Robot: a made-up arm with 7 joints.
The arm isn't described. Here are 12 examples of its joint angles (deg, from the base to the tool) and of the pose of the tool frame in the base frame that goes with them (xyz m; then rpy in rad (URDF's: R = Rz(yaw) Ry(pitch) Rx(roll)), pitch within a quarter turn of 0, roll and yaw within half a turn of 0).
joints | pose
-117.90 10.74 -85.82 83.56 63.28 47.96 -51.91 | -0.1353 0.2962 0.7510 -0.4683 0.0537 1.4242
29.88 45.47 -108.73 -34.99 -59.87 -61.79 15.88 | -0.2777 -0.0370 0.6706 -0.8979 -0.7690 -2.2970
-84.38 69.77 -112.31 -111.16 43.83 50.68 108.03 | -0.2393 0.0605 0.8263 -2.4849 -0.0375 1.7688
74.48 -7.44 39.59 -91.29 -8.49 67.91 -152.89 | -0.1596 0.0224 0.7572 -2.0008 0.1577 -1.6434
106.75 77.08 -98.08 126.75 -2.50 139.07 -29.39 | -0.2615 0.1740 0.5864 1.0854 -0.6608 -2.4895
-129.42 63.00 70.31 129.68 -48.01 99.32 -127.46 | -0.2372 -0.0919 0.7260 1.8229 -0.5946 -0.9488
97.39 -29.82 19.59 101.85 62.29 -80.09 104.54 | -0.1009 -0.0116 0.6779 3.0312 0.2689 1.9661
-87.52 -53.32 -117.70 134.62 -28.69 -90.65 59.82 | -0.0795 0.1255 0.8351 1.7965 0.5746 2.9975
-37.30 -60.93 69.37 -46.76 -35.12 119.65 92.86 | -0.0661 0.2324 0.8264 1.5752 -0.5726 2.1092
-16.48 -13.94 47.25 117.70 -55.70 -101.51 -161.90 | -0.1972 0.1701 0.7235 -2.1695 -0.6161 1.7979
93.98 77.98 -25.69 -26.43 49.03 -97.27 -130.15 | -0.1613 0.1695 0.6977 -2.1394 -0.6766 -0.2932
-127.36 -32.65 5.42 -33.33 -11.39 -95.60 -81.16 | -0.0608 0.2208 0.6111 1.3483 -1.2062 -2.8874
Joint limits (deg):
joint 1: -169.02..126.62
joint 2: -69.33..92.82
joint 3: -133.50..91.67
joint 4: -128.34..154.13
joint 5: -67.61..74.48
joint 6: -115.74..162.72
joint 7: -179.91..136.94
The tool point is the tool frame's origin. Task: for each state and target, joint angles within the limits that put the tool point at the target. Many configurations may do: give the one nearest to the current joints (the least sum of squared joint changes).
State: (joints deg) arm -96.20 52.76 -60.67 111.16 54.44 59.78 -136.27
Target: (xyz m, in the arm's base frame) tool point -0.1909 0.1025 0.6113
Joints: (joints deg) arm -99.21 65.69 -14.55 102.82 45.75 53.62 -135.83
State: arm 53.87 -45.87 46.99 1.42 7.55 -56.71 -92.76
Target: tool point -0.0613 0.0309 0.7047
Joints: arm 60.13 -42.59 23.52 5.98 5.96 -52.55 -87.16
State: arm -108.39 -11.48 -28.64 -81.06 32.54 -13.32 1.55
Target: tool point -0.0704 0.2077 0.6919
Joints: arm -101.48 3.69 -26.95 -77.14 40.40 -15.61 -1.54
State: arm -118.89 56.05 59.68 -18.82 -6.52 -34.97 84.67
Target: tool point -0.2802 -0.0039 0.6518
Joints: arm -128.91 53.75 67.17 -18.96 -7.03 -39.73 86.31
